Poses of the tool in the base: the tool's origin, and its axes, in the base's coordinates. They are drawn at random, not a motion.
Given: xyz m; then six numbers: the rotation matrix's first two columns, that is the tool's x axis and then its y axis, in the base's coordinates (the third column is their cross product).
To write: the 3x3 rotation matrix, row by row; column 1 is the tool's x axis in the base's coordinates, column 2 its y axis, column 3 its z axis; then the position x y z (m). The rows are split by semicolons. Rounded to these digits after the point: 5 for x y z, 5 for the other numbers.
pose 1, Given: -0.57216, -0.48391, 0.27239, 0.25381, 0.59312, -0.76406, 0.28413, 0.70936, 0.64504
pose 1, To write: 0.25381, 0.28413, 0.92458; 0.59312, 0.70936, -0.38081; -0.76406, 0.64504, 0.01152; -0.57216, -0.48391, 0.27239
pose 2, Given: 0.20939, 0.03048, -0.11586, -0.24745, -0.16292, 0.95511, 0.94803, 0.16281, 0.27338
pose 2, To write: -0.24745, 0.94803, -0.20004; -0.16292, 0.16281, 0.97312; 0.95511, 0.27338, 0.11417; 0.20939, 0.03048, -0.11586
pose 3, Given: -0.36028, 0.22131, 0.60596, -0.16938, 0.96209, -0.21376, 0.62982, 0.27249, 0.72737
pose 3, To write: -0.16938, 0.62982, 0.75804; 0.96209, 0.27249, -0.01143; -0.21376, 0.72737, -0.65210; -0.36028, 0.22131, 0.60596
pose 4, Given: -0.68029, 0.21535, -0.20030, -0.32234, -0.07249, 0.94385, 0.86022, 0.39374, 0.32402
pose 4, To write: -0.32234, 0.86022, -0.39512; -0.07249, 0.39374, 0.91636; 0.94385, 0.32402, -0.06456; -0.68029, 0.21535, -0.20030
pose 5, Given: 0.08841, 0.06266, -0.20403, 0.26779, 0.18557, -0.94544, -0.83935, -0.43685, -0.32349
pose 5, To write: 0.26779, -0.83935, -0.47305; 0.18557, -0.43685, 0.88018; -0.94544, -0.32349, 0.03877; 0.08841, 0.06266, -0.20403
